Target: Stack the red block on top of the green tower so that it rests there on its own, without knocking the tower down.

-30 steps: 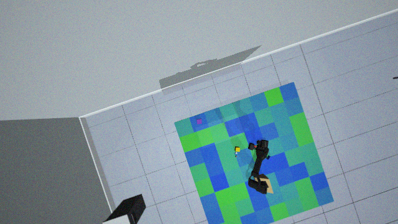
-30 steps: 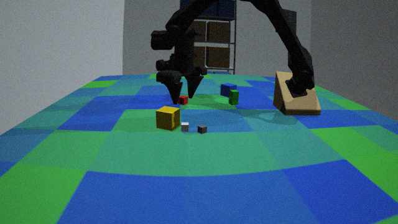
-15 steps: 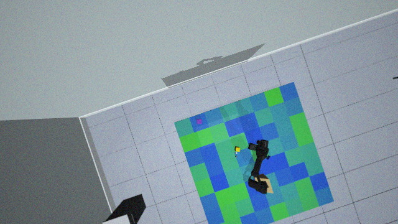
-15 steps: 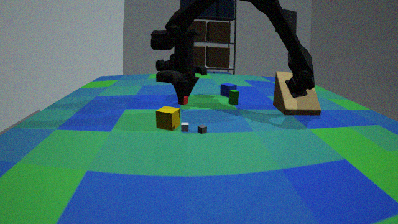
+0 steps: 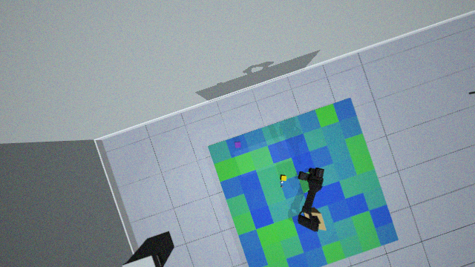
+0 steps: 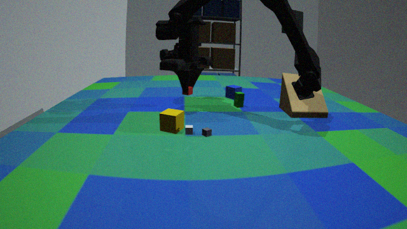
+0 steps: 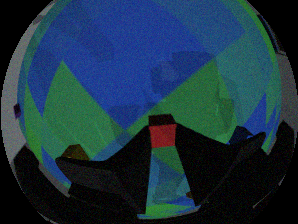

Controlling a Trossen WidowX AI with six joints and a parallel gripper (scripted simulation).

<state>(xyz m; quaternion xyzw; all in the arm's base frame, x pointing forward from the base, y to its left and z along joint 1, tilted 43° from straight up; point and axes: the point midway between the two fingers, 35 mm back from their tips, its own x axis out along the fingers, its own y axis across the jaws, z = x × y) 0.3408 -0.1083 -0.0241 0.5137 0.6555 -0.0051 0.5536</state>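
My gripper tip is now 17 cm past the blue cube, 8 cm to the left of it and 2 cm above it. Round my gripper tip: small white cube 2 cm ahead, 20 cm to the left, 4 cm below; then red block right at my gripper tip; then yellow cube 6 cm ahead, 17 cm to the left, 2 cm below.
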